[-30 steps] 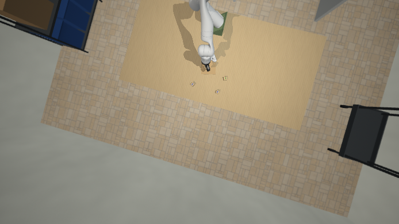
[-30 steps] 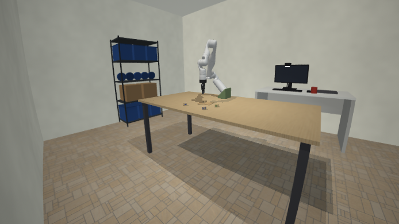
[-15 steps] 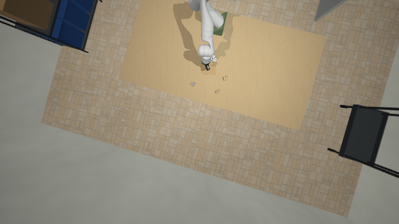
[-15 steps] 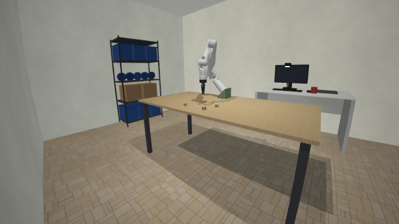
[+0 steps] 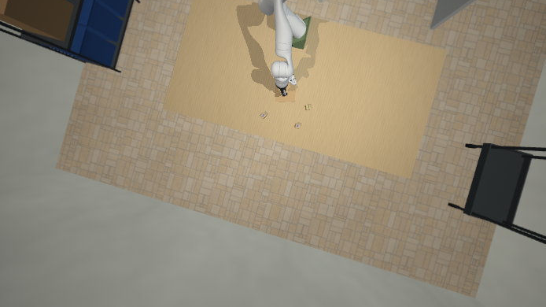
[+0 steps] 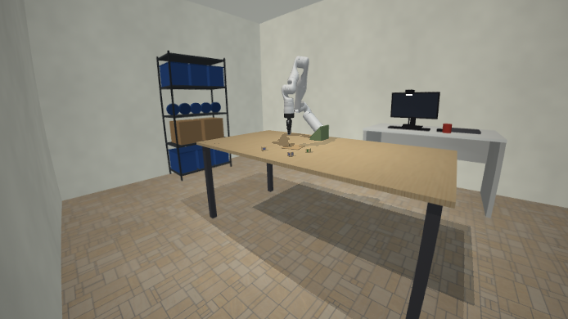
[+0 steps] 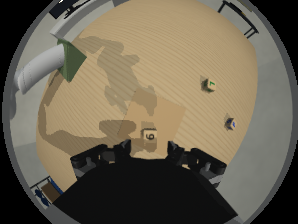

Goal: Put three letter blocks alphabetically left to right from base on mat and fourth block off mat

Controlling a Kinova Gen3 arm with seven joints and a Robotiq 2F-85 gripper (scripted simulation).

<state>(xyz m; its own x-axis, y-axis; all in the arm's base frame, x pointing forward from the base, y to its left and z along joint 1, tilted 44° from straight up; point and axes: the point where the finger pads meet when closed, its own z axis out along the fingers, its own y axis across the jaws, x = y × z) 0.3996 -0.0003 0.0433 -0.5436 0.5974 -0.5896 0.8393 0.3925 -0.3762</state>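
My gripper is now 11 cm above the tan mat, 2 cm to the right of it and 1 cm past it. The rest, counted from my hand: green-marked block: 21 cm to the left, 10 cm below, 6 cm ahead.
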